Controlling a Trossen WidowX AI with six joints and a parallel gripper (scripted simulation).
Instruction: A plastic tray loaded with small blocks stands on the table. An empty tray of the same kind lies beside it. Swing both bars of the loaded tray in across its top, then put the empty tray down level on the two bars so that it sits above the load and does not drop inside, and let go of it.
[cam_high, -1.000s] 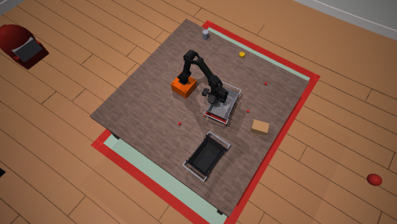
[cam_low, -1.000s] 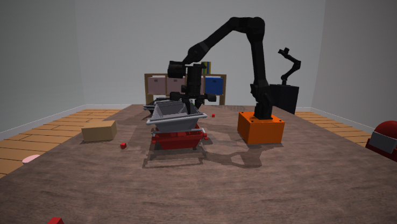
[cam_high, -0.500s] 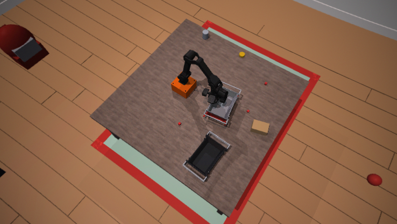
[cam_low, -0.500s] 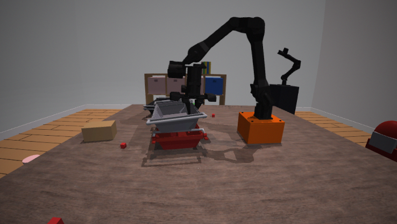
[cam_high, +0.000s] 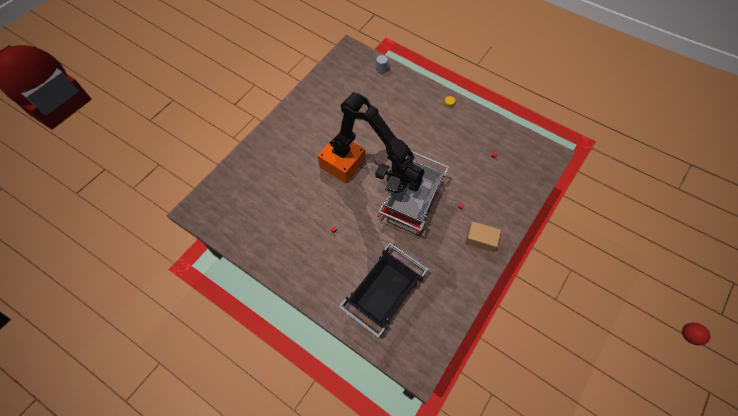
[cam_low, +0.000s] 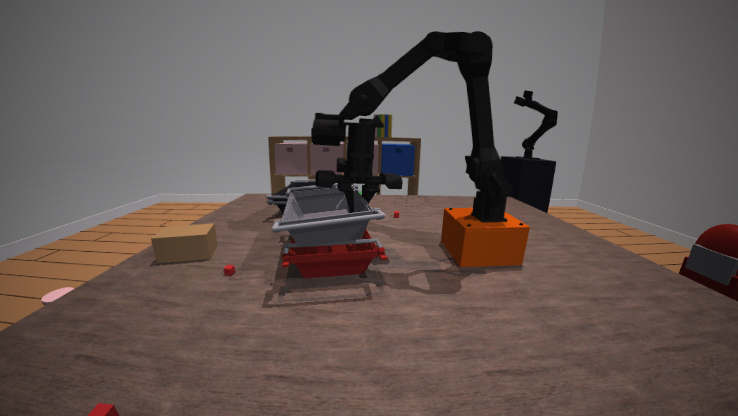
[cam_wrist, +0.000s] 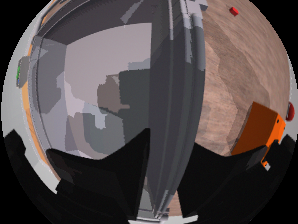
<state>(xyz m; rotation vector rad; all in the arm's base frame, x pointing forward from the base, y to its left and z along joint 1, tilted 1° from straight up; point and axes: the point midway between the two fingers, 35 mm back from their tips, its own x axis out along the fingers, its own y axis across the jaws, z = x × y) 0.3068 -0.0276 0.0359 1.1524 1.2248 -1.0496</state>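
Right now my gripper tip is 7 cm short of the grey tray, 1 cm to the right of it and 3 cm below it. The rest, counted from my gripper tip: cardboard box 40 cm ahead, 1 cm to the left, 6 cm below; grey cylinder 44 cm behind, 59 cm to the left, 5 cm below; yellow disc 5 cm behind, 59 cm to the left, 8 cm below.
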